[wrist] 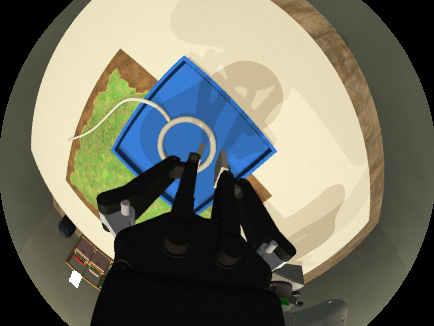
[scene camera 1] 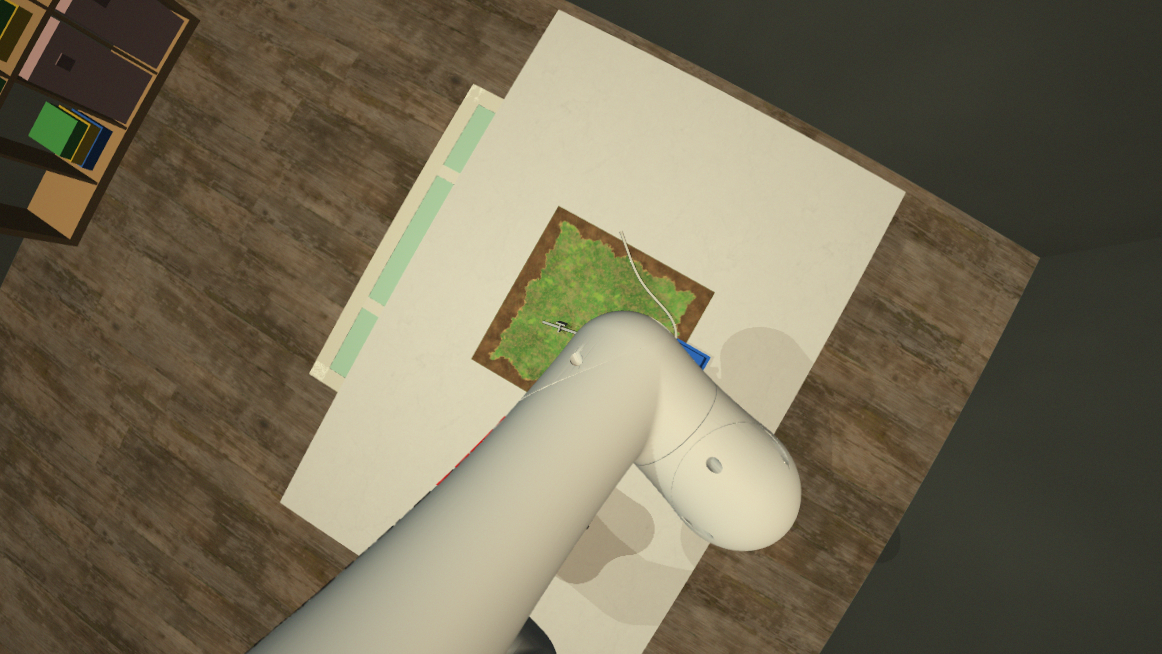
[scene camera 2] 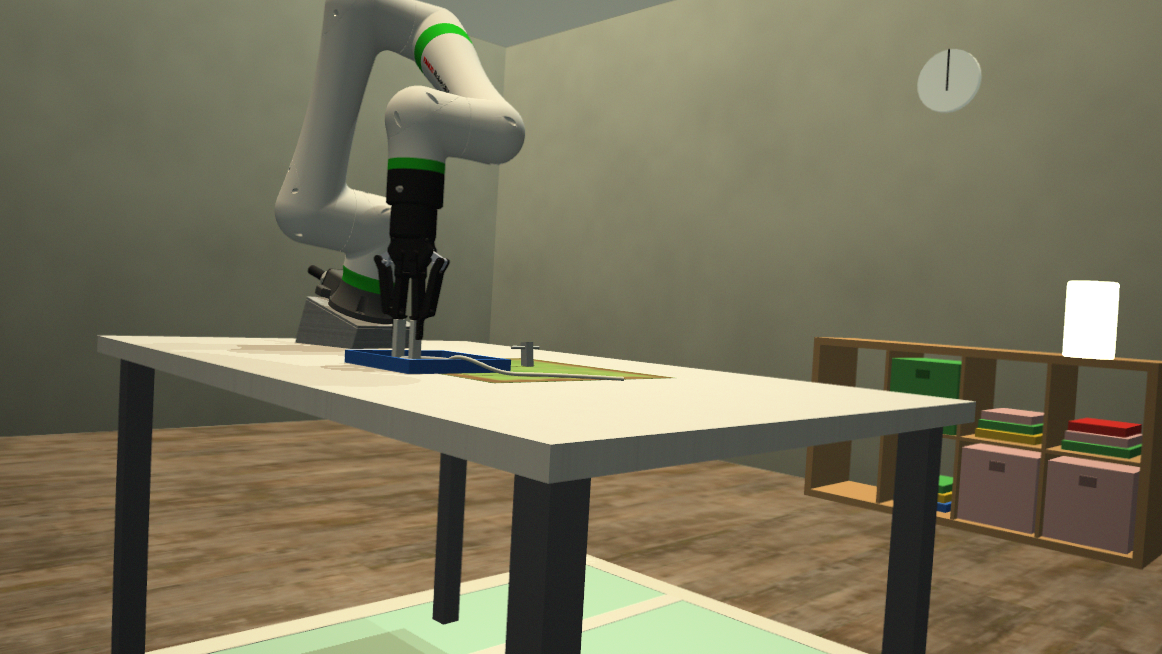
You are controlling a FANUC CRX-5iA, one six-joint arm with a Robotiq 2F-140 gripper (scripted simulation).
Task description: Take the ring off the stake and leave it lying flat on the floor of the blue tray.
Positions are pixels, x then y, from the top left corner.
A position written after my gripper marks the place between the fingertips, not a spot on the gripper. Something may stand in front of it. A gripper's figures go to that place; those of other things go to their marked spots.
My gripper (wrist: 210, 155) is 0.23 m from the lens. A blue tray (wrist: 184, 90) is 0.22 m from the lens.
